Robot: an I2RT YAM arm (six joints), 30 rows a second.
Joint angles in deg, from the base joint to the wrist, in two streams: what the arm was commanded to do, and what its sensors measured. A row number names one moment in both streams.
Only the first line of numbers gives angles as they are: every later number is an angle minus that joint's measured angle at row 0.
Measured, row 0:
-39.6 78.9 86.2 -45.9 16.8 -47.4
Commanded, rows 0 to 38:
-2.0 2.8 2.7 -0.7 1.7 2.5
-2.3 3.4 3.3 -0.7 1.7 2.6
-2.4 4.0 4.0 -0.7 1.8 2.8
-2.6 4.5 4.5 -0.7 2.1 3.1
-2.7 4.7 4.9 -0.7 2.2 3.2
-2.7 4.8 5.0 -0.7 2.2 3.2
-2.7 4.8 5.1 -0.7 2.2 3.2
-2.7 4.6 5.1 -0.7 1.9 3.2
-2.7 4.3 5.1 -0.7 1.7 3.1
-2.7 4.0 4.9 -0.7 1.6 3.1
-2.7 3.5 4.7 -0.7 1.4 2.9
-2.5 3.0 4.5 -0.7 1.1 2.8
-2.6 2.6 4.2 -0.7 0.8 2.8
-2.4 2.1 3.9 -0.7 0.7 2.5
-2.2 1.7 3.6 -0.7 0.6 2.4
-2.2 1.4 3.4 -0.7 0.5 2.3
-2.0 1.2 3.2 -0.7 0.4 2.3
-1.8 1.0 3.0 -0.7 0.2 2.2
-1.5 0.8 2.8 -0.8 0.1 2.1
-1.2 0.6 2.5 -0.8 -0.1 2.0
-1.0 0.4 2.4 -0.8 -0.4 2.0
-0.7 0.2 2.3 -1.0 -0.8 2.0
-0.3 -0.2 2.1 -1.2 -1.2 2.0
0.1 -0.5 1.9 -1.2 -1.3 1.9
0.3 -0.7 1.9 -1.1 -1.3 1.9
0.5 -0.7 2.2 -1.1 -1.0 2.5
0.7 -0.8 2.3 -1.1 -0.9 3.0
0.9 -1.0 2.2 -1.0 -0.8 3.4
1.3 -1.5 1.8 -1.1 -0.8 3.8
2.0 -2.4 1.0 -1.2 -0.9 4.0
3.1 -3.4 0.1 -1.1 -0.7 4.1
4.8 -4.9 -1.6 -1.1 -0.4 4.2
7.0 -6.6 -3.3 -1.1 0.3 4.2
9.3 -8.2 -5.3 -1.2 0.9 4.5
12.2 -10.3 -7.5 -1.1 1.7 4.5
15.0 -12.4 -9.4 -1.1 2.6 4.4
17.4 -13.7 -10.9 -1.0 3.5 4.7
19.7 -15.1 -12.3 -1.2 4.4 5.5
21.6 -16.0 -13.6 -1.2 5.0 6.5
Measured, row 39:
17.7 -13.0 -10.8 -0.6 1.5 4.0
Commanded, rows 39 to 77:
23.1 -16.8 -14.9 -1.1 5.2 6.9
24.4 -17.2 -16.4 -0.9 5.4 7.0
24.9 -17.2 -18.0 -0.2 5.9 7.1
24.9 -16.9 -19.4 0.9 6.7 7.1
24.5 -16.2 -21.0 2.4 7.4 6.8
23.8 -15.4 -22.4 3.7 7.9 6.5
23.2 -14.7 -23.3 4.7 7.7 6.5
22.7 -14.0 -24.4 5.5 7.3 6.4
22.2 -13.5 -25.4 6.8 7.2 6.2
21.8 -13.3 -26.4 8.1 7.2 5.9
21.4 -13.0 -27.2 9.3 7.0 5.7
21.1 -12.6 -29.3 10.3 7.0 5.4
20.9 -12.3 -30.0 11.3 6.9 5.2
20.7 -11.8 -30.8 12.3 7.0 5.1
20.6 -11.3 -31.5 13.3 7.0 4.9
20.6 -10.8 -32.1 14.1 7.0 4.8
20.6 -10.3 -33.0 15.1 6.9 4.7
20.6 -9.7 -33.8 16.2 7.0 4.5
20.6 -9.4 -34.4 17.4 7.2 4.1
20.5 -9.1 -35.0 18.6 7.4 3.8
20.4 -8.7 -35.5 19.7 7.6 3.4
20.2 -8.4 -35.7 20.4 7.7 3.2
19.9 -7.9 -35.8 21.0 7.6 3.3
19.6 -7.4 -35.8 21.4 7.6 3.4
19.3 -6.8 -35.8 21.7 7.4 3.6
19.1 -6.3 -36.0 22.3 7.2 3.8
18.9 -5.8 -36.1 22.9 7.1 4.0
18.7 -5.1 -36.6 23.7 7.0 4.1
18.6 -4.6 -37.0 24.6 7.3 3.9
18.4 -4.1 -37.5 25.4 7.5 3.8
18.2 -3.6 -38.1 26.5 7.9 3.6
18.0 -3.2 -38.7 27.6 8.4 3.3
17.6 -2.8 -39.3 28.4 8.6 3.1
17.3 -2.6 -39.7 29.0 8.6 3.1
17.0 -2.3 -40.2 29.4 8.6 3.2
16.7 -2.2 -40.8 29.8 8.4 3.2
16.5 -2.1 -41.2 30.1 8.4 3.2
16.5 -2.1 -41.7 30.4 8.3 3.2
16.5 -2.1 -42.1 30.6 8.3 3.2
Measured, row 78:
16.9 -2.2 -40.9 28.4 7.2 3.4
